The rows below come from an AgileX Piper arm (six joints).
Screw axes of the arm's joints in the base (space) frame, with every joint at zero. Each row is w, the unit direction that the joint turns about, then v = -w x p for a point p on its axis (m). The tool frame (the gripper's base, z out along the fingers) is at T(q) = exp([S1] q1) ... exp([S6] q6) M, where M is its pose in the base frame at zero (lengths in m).
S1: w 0 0 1 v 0 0 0
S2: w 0 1 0 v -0.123 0 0
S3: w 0 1 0 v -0.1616 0 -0.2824
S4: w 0.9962 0 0.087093 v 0 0.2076 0
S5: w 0 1 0 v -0.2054 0 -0.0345
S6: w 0.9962 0 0.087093 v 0 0.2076 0
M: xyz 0.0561 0 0.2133 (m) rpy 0 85 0 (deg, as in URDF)
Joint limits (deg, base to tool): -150..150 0..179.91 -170..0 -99.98..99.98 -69.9..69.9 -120..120
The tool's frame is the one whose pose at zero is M.
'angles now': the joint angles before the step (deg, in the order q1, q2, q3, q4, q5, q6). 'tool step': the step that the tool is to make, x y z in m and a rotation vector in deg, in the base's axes. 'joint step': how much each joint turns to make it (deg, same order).
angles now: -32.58, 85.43, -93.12, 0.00, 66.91, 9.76
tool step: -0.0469, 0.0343, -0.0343, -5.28, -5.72, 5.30
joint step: -0.01, -15.34, 23.79, 3.00, -15.98, -6.85
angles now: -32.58, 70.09, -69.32, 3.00, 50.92, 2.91
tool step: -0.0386, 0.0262, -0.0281, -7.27, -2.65, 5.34
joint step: 0.14, -11.68, 15.56, 1.30, -9.68, -8.35
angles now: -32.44, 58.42, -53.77, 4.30, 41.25, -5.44
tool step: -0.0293, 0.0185, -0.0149, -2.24, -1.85, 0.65
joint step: 0.00, -8.49, 8.12, 0.10, -2.34, -1.30
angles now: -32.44, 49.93, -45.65, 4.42, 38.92, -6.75
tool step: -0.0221, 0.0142, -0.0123, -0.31, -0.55, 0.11
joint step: -0.03, -6.49, 5.19, 0.15, 0.67, -0.14
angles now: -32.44, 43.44, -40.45, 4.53, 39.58, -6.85
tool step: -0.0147, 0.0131, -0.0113, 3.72, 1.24, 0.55
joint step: 0.03, -4.14, 2.84, 2.46, 4.36, 0.05
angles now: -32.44, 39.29, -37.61, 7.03, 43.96, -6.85
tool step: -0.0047, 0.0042, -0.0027, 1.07, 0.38, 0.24
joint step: 0.02, -1.34, 0.68, 0.69, 1.56, 0.03
